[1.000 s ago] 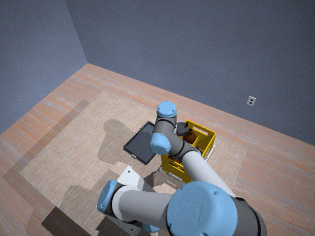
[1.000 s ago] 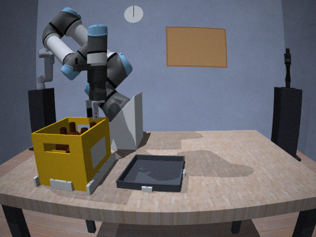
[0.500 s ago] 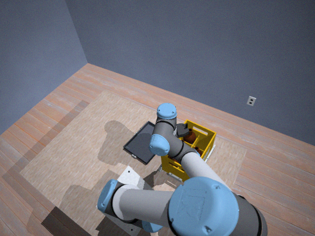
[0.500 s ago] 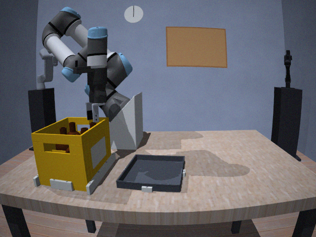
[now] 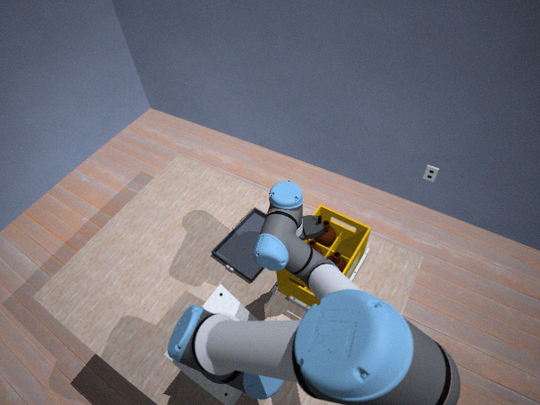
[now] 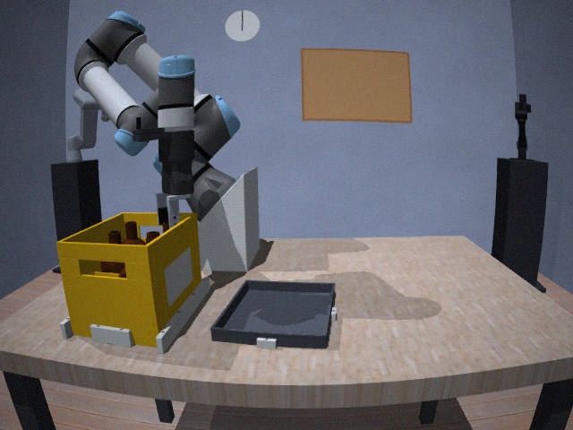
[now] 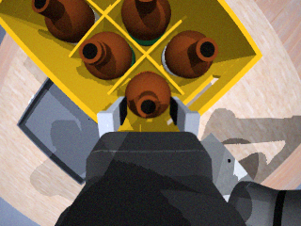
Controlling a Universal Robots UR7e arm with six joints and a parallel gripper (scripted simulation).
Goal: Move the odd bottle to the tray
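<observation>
The yellow crate lies 100 mm ahead of my hand, 90 mm below it and 30 mm to the right of it. Round my hand: dark tray 240 mm to the left, 160 mm below, 40 mm ahead; then bottle 180 mm ahead, 90 mm below, 20 mm to the left.
</observation>
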